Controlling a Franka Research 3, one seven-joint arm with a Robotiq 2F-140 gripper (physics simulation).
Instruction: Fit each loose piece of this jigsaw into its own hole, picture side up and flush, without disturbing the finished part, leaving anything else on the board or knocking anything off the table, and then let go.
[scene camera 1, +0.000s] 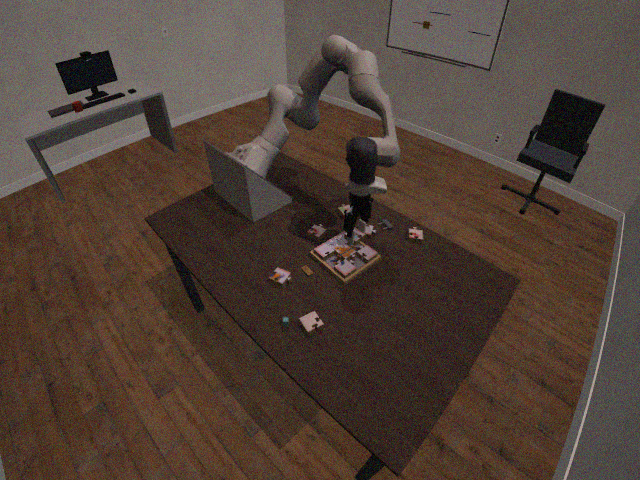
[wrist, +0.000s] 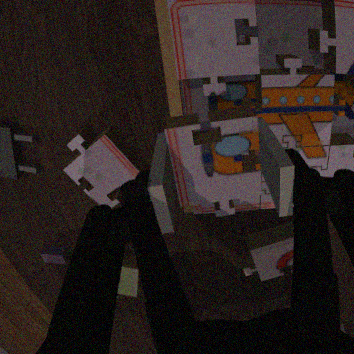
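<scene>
My gripper (scene camera 1: 349, 239) (wrist: 212, 144) is shut on a jigsaw piece (wrist: 200, 186) with an orange plane nose and blue window, picture side up. It is over the near-left corner of the jigsaw board (scene camera 1: 363, 269) (wrist: 168, 60) in the wrist view. Its exact height and seating are unclear. A recessed grey gap (wrist: 287, 40) shows between placed pieces. A loose white piece with red lines (scene camera 1: 364, 228) (wrist: 102, 172) lies beside the board. A piece with a red shape (scene camera 1: 316, 229) (wrist: 267, 260) lies behind it. More loose pieces (scene camera 1: 280, 275) (scene camera 1: 311, 321) (scene camera 1: 415, 233) lie around.
A grey pronged object (scene camera 1: 385, 224) (wrist: 7, 152) lies beyond the white piece. A greenish item (scene camera 1: 344, 208) (wrist: 128, 281) and a purple block (wrist: 53, 257) lie behind. A tan block (scene camera 1: 307, 270) and small cyan cube (scene camera 1: 285, 320) lie on the dark table (scene camera 1: 413, 320).
</scene>
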